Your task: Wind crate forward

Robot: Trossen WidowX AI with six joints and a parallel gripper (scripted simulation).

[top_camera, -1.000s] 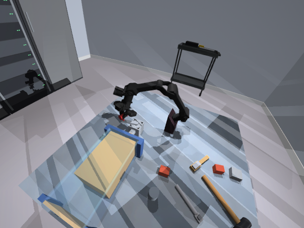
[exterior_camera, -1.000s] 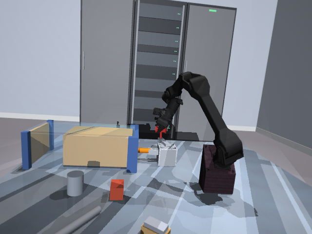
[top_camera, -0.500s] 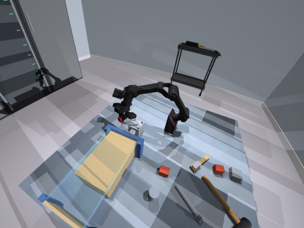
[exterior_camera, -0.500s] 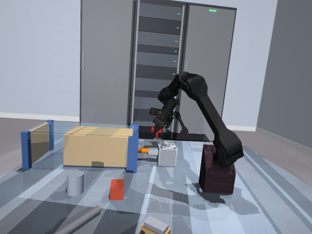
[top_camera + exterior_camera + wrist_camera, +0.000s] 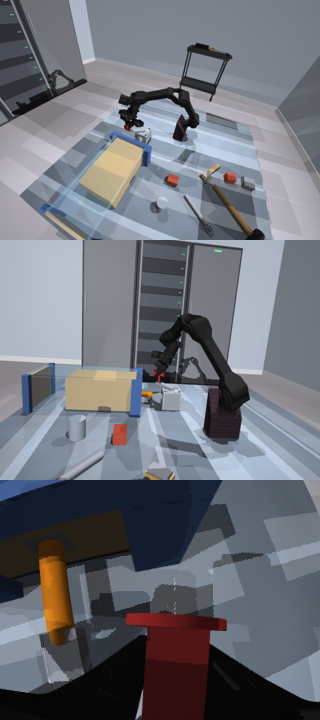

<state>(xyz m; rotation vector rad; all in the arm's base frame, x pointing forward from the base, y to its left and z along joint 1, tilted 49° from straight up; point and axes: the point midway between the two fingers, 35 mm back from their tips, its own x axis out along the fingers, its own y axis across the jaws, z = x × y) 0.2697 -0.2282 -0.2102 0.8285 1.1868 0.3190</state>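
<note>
The crank handle is 4 cm behind my gripper tip, 3 cm to the left of it and 3 cm below it. Also, from my gripper tip: red knob (2 cm behind); then grey winch (10 cm behind, 7 cm to the left, 10 cm below); then frame (8 cm ahead, 9 cm to the left, 2 cm below).
</note>
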